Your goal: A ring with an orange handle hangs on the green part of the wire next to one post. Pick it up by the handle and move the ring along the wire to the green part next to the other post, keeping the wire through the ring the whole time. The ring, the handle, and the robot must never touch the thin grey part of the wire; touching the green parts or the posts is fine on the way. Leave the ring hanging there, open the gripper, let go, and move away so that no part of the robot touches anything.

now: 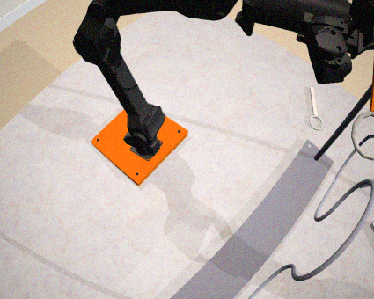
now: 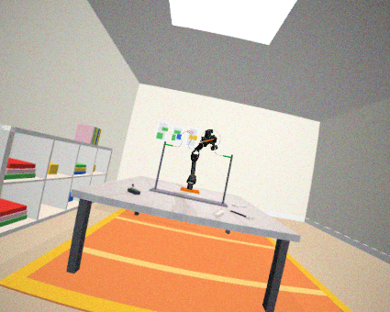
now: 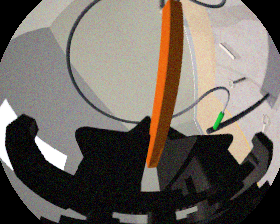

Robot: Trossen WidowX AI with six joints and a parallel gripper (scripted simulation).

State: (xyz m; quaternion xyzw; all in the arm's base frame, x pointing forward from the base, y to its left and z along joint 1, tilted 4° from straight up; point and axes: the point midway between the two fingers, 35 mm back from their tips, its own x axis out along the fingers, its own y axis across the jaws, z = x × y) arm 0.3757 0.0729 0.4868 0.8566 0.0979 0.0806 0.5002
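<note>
Right now my gripper tip is 8 cm to the left of the ring tool with orange handle, 4 cm above it and 2 cm past it. From my gripper tip the other things lie so: ring tool: 53 cm below, 31 cm to the left, 1 cm behind; white block: 52 cm below, 36 cm ahead, 2 cm to the left.
</note>
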